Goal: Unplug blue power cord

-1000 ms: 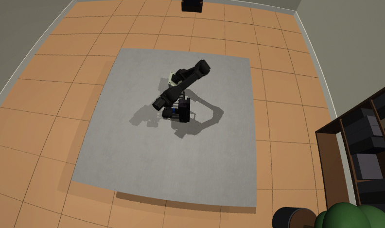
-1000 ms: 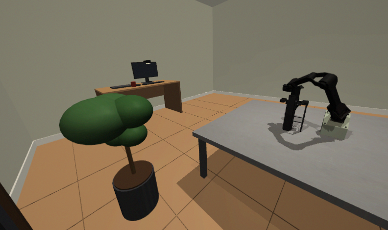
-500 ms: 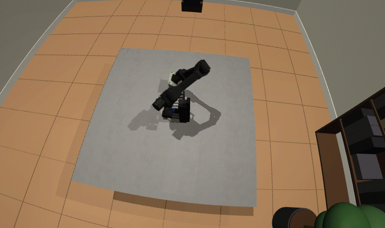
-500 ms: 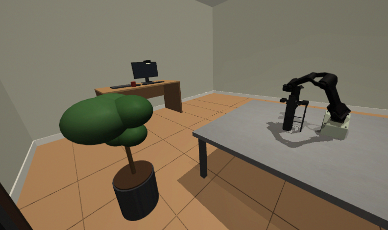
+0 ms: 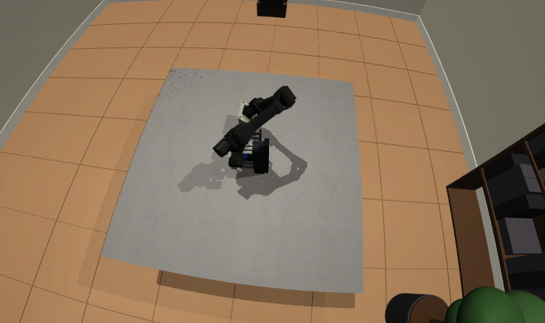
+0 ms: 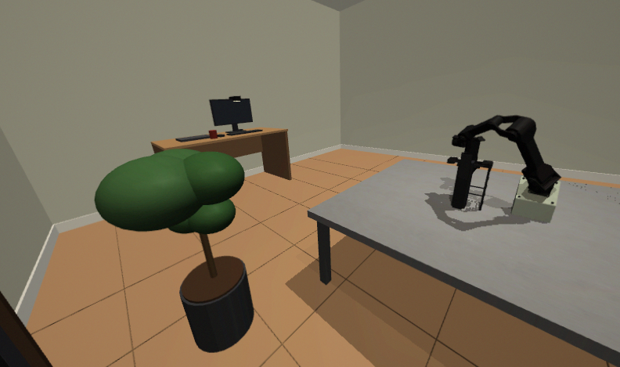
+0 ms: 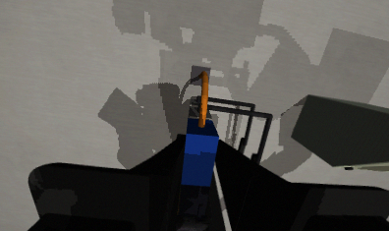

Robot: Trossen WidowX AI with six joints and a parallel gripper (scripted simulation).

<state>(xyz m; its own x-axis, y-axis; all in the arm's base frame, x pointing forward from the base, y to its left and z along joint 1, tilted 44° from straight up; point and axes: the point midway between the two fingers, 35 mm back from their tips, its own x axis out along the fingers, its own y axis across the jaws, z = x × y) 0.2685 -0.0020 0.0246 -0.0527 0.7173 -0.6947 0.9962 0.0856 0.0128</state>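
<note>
My gripper tip is now 1 cm past the blue plug and 3 cm to the right of it.
</note>
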